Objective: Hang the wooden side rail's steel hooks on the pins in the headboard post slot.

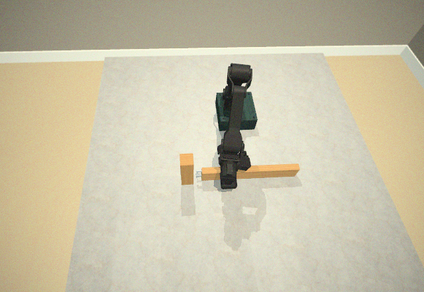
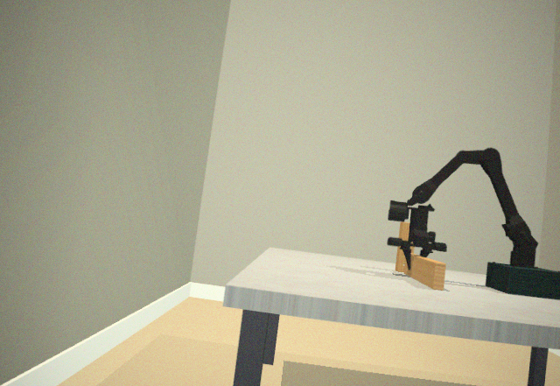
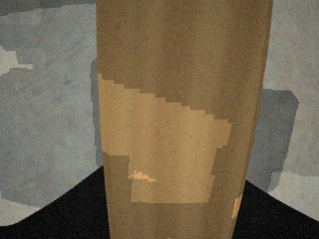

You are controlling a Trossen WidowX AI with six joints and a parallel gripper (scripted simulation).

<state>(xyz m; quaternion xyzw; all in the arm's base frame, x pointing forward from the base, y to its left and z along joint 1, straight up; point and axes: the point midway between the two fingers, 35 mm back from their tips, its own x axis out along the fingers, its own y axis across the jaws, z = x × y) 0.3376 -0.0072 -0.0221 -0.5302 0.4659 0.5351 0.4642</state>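
My gripper tip is 20 mm short of the headboard post, 160 mm to the left of it and 60 mm below it.
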